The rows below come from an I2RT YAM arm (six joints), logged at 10 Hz.
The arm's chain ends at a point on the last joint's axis. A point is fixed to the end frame.
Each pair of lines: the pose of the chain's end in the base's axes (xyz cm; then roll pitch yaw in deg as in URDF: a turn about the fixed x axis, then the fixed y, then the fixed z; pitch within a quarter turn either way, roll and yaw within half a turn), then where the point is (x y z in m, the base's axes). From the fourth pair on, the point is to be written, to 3 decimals.
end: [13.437, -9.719, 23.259, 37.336, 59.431, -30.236]
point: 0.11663 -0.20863 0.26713
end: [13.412, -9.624, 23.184, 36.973, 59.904, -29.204]
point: 0.11930 -0.20811 0.26638
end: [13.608, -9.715, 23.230, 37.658, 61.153, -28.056]
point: 0.12289 -0.20968 0.26532
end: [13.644, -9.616, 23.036, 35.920, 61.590, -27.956]
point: 0.127 -0.209 0.265
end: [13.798, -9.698, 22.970, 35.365, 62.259, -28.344]
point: 0.129 -0.210 0.264
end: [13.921, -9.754, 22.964, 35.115, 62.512, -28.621]
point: 0.130 -0.210 0.264
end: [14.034, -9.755, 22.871, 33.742, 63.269, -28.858]
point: 0.134 -0.210 0.263
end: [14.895, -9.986, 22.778, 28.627, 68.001, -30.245]
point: 0.152 -0.213 0.262
